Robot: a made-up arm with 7 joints. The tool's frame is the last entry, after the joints.
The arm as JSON. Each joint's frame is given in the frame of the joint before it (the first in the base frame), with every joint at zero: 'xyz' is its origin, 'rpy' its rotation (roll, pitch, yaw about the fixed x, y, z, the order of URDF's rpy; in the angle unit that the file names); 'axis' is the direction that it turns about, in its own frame. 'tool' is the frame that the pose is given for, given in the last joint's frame.
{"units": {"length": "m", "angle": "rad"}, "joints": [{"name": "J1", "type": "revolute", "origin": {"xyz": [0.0, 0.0, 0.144], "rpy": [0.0, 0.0, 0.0]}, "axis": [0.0, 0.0, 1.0]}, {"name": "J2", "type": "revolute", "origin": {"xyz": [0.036, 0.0, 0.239], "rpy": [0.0, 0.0, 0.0]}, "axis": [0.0, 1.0, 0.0]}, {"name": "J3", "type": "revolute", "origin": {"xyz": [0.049, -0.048, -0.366], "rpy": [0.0, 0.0, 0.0]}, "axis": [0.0, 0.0, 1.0]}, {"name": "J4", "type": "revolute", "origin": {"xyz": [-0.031, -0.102, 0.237], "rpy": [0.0, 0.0, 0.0]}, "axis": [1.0, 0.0, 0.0]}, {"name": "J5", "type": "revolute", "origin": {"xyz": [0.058, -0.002, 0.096], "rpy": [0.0, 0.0, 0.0]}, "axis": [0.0, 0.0, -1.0]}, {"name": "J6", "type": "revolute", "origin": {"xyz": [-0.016, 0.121, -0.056], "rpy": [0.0, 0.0, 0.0]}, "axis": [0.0, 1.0, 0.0]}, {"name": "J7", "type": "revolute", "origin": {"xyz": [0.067, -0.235, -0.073], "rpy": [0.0, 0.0, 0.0]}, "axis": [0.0, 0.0, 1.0]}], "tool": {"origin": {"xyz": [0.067, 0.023, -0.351], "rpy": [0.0, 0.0, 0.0]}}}
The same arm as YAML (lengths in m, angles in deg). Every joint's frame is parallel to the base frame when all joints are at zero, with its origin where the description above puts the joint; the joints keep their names.
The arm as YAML. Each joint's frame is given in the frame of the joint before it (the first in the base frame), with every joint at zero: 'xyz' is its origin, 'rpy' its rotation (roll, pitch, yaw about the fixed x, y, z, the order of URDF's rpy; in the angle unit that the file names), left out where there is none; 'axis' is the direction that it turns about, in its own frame. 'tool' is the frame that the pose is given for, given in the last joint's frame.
units:
  length: m
  angle: deg
joints:
  - name: J1
    type: revolute
    origin:
      xyz: [0.0, 0.0, 0.144]
    axis: [0.0, 0.0, 1.0]
  - name: J2
    type: revolute
    origin:
      xyz: [0.036, 0.0, 0.239]
    axis: [0.0, 1.0, 0.0]
  - name: J3
    type: revolute
    origin:
      xyz: [0.049, -0.048, -0.366]
    axis: [0.0, 0.0, 1.0]
  - name: J4
    type: revolute
    origin:
      xyz: [-0.031, -0.102, 0.237]
    axis: [1.0, 0.0, 0.0]
  - name: J5
    type: revolute
    origin:
      xyz: [0.058, -0.002, 0.096]
    axis: [0.0, 0.0, -1.0]
  - name: J6
    type: revolute
    origin:
      xyz: [-0.016, 0.121, -0.056]
    axis: [0.0, 1.0, 0.0]
  - name: J7
    type: revolute
    origin:
      xyz: [0.067, -0.235, -0.073]
    axis: [0.0, 0.0, 1.0]
tool:
  origin:
    xyz: [0.067, 0.023, -0.351]

